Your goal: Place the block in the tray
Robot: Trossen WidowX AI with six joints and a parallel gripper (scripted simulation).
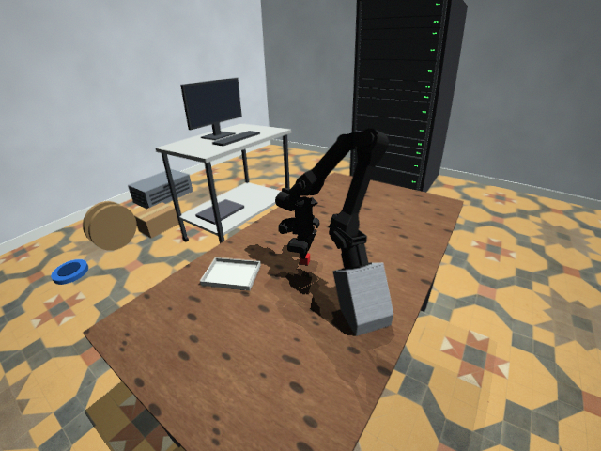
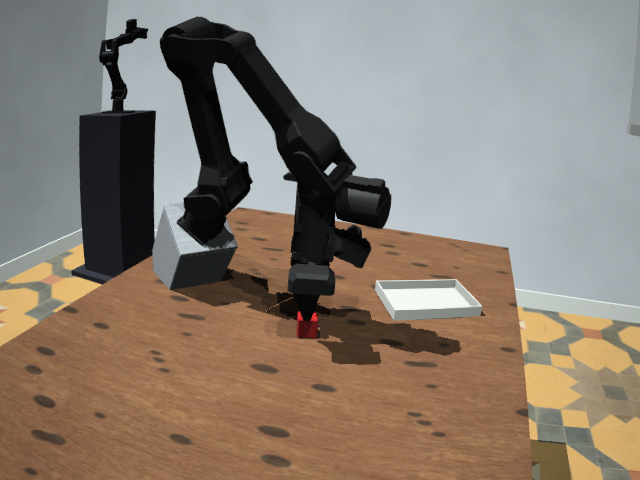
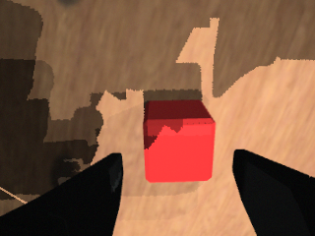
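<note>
Right now my hand is 5 cm above the red block. The rest, counted from my hand: white tray (16 cm ahead, 20 cm to the left, 6 cm below).
</note>
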